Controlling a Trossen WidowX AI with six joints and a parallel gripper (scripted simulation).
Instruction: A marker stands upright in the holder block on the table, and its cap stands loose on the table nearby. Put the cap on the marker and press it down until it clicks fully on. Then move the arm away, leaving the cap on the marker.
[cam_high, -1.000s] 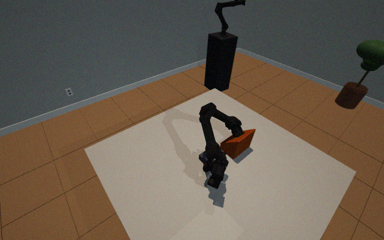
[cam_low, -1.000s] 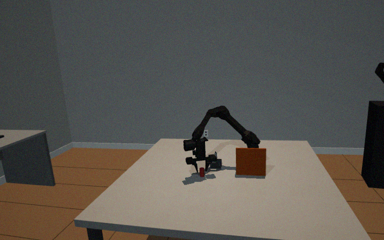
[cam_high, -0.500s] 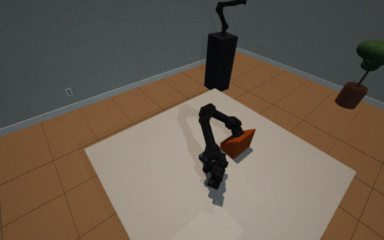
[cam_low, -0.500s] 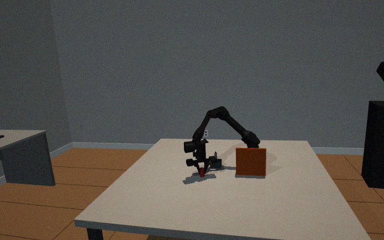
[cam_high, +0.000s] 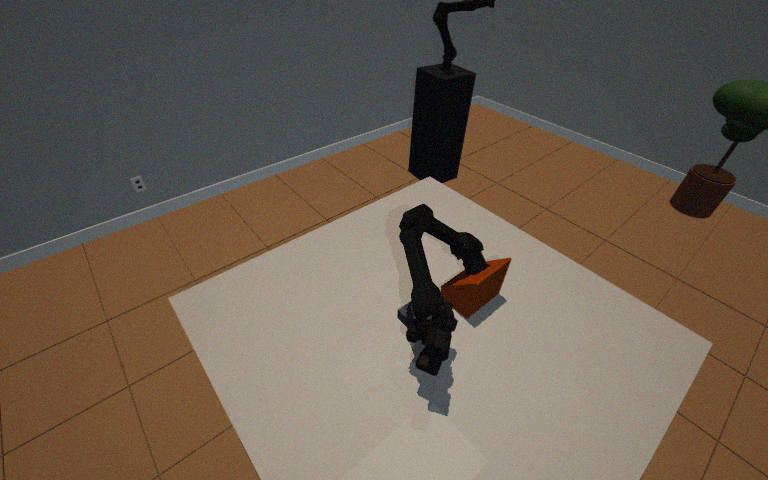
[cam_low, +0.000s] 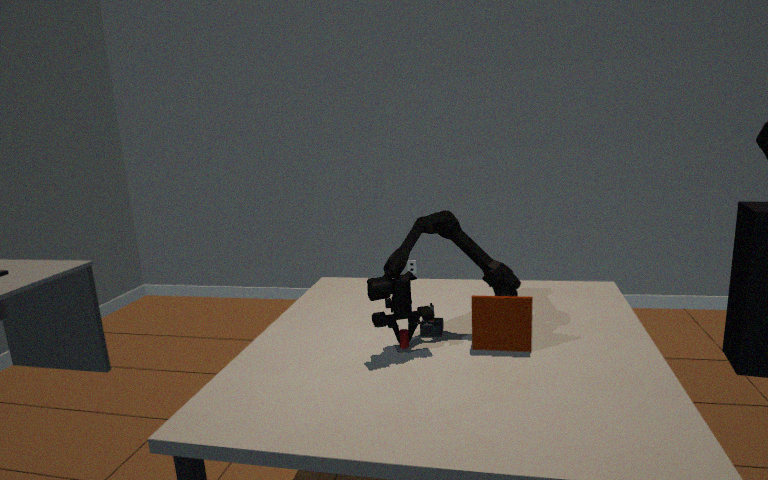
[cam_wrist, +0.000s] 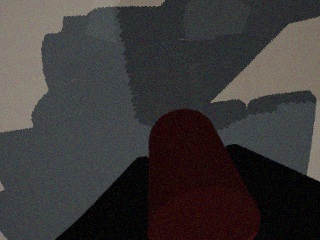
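My gripper tip is 50 mm past the holder block, 170 mm to the left of it and 20 mm above it. From my gripper tip the other things lie so: red cap (10 mm above).
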